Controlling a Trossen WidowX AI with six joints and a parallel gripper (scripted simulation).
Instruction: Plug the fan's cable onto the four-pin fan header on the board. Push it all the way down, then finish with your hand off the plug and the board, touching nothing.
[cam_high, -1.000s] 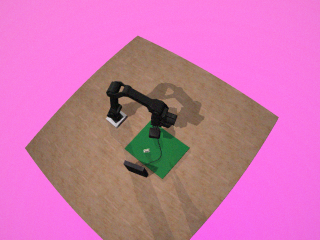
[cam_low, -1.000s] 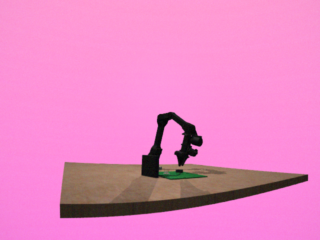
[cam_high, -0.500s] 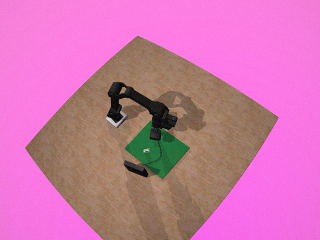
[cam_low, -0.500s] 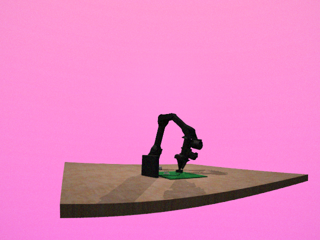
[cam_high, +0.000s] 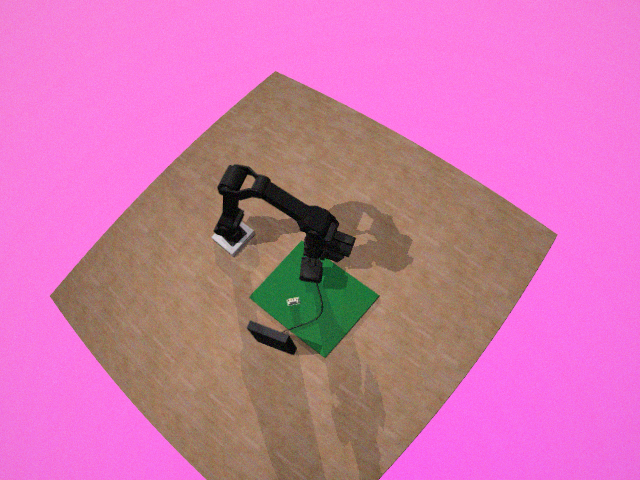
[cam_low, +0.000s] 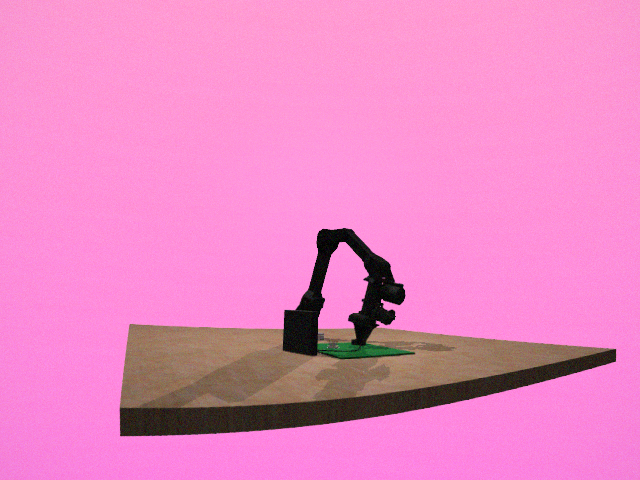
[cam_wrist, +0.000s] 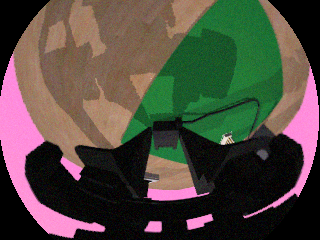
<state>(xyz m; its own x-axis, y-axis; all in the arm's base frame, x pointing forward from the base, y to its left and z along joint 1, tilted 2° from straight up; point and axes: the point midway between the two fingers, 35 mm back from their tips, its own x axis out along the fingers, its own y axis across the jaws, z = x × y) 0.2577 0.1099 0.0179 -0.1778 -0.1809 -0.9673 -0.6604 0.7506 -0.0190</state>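
Right now my gripper tip is 8 cm short of the green board, 7 cm to the left of it and 2 cm above it. The rest, counted from my gripper tip: dark fan plug 1 cm behind, 1 cm to the right; black fan 11 cm ahead, 24 cm to the right, 5 cm above.
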